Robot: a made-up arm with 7 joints. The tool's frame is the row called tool.
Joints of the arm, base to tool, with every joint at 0 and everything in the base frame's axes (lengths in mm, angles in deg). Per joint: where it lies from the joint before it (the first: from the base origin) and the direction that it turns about. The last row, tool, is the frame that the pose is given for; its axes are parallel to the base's.
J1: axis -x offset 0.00 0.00 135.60
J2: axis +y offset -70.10 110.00 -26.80
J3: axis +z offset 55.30 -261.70 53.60
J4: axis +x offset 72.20 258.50 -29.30
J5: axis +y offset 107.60 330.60 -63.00
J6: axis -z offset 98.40 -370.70 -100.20
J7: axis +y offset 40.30 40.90 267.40
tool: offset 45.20 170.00 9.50
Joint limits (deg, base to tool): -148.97..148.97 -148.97..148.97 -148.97..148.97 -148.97..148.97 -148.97..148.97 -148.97..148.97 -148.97..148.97
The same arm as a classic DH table. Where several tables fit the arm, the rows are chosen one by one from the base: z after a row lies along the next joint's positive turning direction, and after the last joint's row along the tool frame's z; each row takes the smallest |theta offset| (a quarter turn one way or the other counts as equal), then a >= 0, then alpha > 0; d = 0 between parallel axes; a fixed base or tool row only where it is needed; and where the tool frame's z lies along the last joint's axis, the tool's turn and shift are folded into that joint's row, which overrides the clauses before.
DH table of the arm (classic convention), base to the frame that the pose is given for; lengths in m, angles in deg. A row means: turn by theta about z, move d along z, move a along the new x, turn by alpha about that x. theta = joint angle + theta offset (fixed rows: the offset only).
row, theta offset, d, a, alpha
base (fixed), -90.00, 0.1356, 0.0000, 90.00
J1, -90.00, 0.0701, 0.0268, 90.00
J2, -90.00, -0.1517, 0.0553, 90.00
J3, 90.00, 0.0243, 0.2585, 90.00
J4, -90.00, 0.1798, 0.0630, -90.00
J5, -90.00, -0.0401, 0.0984, -90.00
J6, 0.00, -0.1672, 0.0403, 90.00
J7, 0.00, 0.2109, 0.0452, 90.00
tool (fixed), 0.00, 0.0095, 0.0000, 0.00
Joint limits (deg, base to tool): -148.97..148.97 -148.97..148.97 -148.97..148.97 -148.97..148.97 -148.97..148.97 -148.97..148.97 -148.97..148.97

